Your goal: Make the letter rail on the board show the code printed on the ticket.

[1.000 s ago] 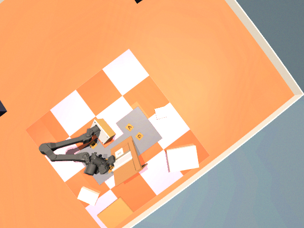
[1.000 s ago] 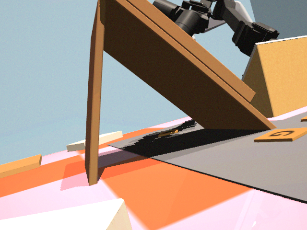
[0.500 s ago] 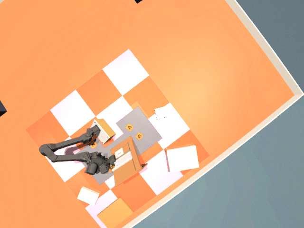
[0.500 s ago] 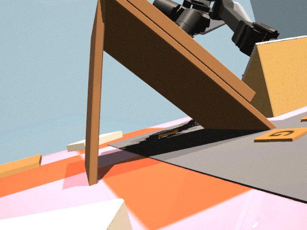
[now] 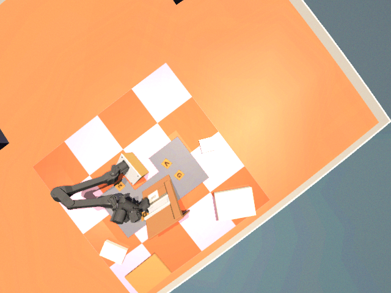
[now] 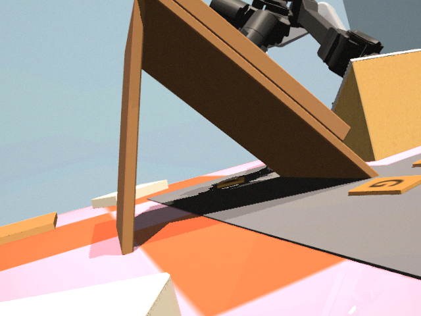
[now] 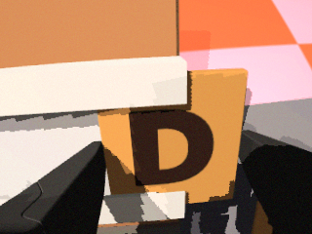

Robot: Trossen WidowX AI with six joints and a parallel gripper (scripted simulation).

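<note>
Right now the white ticket is 8 cm to the left of my gripper tip, 7 cm below it and 5 cm behind it. Also, from my gripper tip: orange d tile: right at my gripper tip; then grey mat: 16 cm below, 14 cm behind, 8 cm to the left; then z tile: 25 cm behind, 15 cm below, 11 cm to the right.
</note>
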